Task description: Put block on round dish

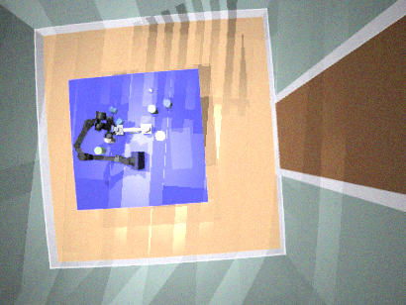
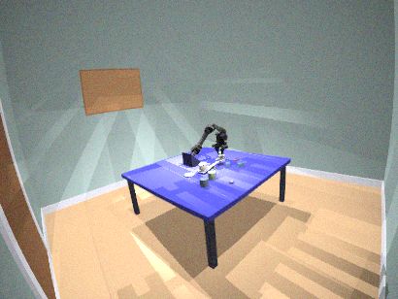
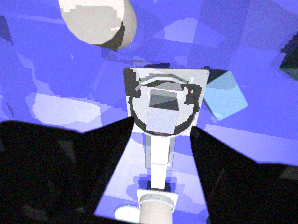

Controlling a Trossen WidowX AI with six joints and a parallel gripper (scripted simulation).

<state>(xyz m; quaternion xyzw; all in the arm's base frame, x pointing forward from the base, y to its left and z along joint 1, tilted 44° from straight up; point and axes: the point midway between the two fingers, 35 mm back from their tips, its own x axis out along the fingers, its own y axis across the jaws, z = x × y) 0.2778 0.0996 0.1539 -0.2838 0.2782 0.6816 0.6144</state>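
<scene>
Right now my gripper tip is 3 cm above the grey block. Round my gripper tip: pale cup (10 cm behind, 11 cm to the left, 8 cm below); then balance beam (2 cm ahead, 12 cm to the right, 8 cm below); then red piece (2 cm ahead, 21 cm to the left, 10 cm below).
</scene>
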